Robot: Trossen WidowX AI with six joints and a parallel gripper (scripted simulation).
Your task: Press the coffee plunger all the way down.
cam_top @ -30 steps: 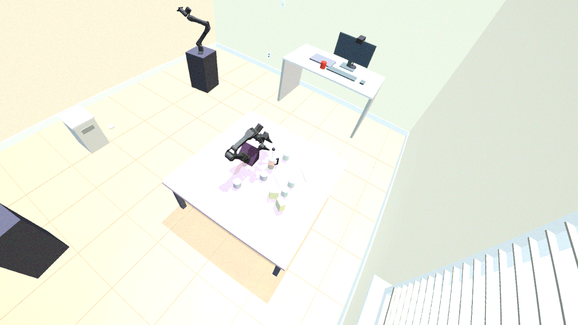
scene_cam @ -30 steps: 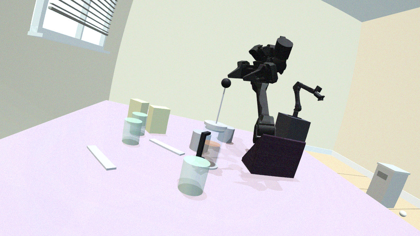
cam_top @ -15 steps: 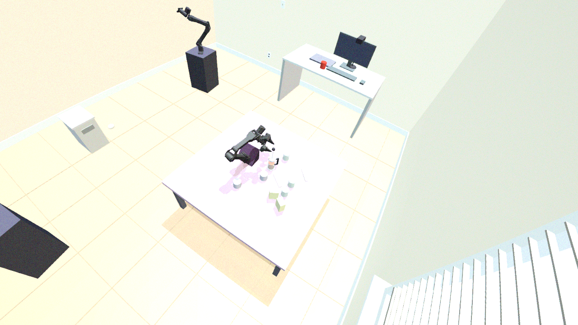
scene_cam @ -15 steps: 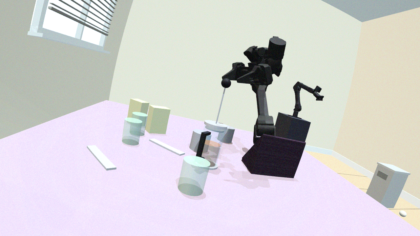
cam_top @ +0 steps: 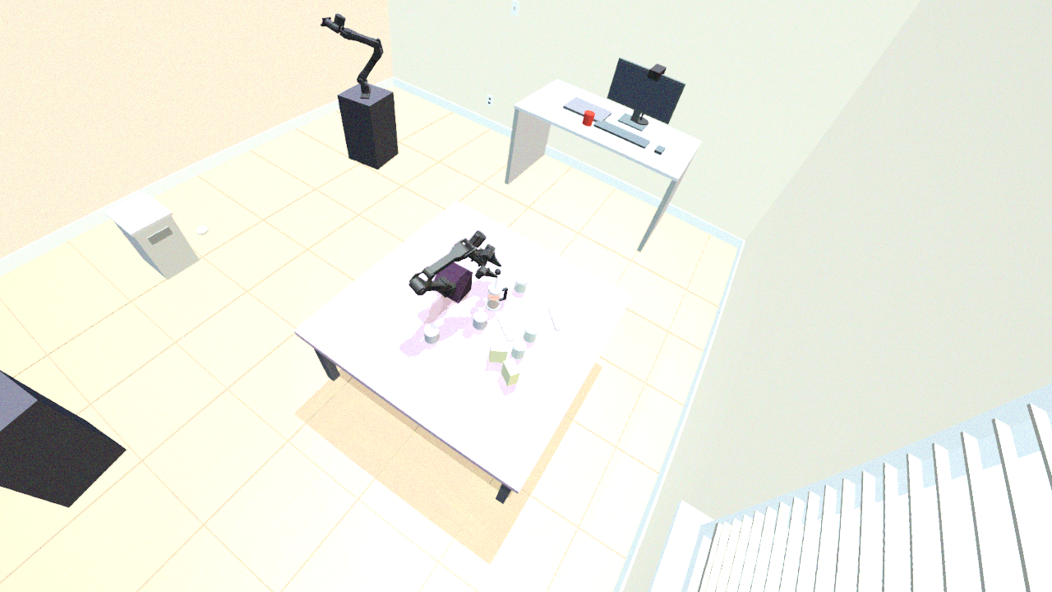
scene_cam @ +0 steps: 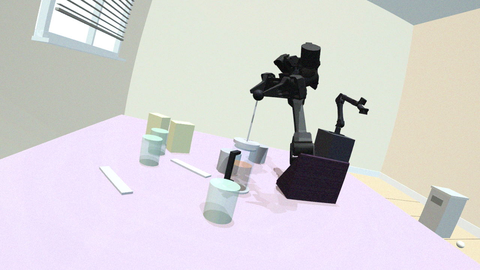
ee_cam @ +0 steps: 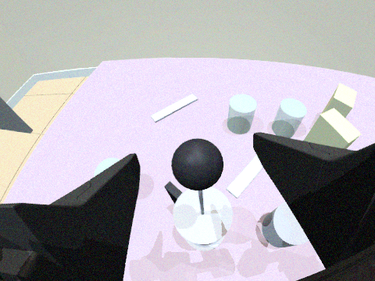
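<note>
My gripper tip is 140 mm above the coffee press and 10 mm to the right of it.
</note>
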